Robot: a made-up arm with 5 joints. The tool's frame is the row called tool.
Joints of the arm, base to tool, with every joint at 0 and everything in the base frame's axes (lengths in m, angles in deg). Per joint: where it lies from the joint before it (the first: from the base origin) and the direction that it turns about. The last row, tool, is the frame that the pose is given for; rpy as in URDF.
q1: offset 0.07 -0.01 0.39 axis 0 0 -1
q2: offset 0.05 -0.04 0.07 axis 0 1 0
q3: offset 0.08 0.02 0.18 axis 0 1 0
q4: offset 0.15 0.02 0.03 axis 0 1 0
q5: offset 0.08 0.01 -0.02 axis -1 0 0
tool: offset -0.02 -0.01 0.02 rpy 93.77 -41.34 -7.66
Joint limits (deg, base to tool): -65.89..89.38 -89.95..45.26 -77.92..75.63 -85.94..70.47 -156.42..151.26
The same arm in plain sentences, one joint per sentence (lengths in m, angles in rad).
The arm has five revolute joints in a row. What follows holds with every joint at zero, and every direction is one of the base frame's. The first joint is mounted 0.07 m along +x and 0.01 m along -y and 0.39 m along +z from the base frame's origin and rotates about -z, from -1.15 to 1.56 rad. The second joint is mounted 0.05 m along +x and 0.04 m along -y and 0.07 m along +z from the first joint and rotates about +y, from -1.5699 to 0.7899 rad. The third joint is mounted 0.08 m along +x and 0.02 m along +y and 0.18 m along +z from the second joint and rotates about +y, from -1.36 to 1.32 rad. The fourth joint is mounted 0.15 m along +x and 0.02 m along +y and 0.03 m along +z from the third joint and rotates about +y, from -1.4999 to 1.2299 rad. The fifth joint is mounted 0.08 m along +x and 0.01 m along +y and 0.02 m along -z from the fourth joint and rotates about -x, from -2.73 to 2.64 rad. The tool frame, which is the frame that the pose is given for, is mounted 0.02 m along -x and 0.01 m along -y and 0.02 m along +z from the fifth joint; its axes are the base frame's turned by roll 1.6366, pitch -0.7215 and yaw -0.1337 rad (as in URDF: about the fixed x, then y, then z).
